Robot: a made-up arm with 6 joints.
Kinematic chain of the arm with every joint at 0, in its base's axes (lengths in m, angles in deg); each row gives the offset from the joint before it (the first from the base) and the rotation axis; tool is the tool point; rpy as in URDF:
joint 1: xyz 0 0 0.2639 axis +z
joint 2: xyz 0 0 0 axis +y
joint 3: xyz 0.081 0 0.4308 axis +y
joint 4: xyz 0.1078 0 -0.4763 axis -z
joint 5: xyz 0 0 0 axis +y
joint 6: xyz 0.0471 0 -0.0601 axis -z
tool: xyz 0 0 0 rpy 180 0 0
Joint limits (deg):
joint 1: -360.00..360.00
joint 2: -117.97..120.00
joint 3: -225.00..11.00
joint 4: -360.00..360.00
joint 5: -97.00..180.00
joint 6: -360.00..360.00
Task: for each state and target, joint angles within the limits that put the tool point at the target. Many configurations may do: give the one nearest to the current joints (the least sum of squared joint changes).
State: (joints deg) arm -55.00 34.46 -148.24 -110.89 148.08 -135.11
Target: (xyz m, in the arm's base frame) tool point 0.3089 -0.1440 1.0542
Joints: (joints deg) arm -16.11 26.18 -179.56 -113.60 169.30 -135.11
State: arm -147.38 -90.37 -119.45 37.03 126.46 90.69
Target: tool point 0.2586 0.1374 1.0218
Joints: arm -143.45 -61.48 -107.17 34.93 124.15 90.69
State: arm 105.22 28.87 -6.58 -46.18 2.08 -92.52
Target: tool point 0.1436 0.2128 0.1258
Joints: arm 50.66 9.37 -6.24 -40.75 9.51 -92.52
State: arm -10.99 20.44 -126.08 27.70 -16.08 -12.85
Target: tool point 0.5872 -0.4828 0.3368
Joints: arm -36.80 29.57 -73.62 33.57 -17.60 -12.85
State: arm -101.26 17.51 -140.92 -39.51 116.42 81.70
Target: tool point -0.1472 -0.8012 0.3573
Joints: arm -97.30 43.32 -108.17 -35.70 121.32 81.70
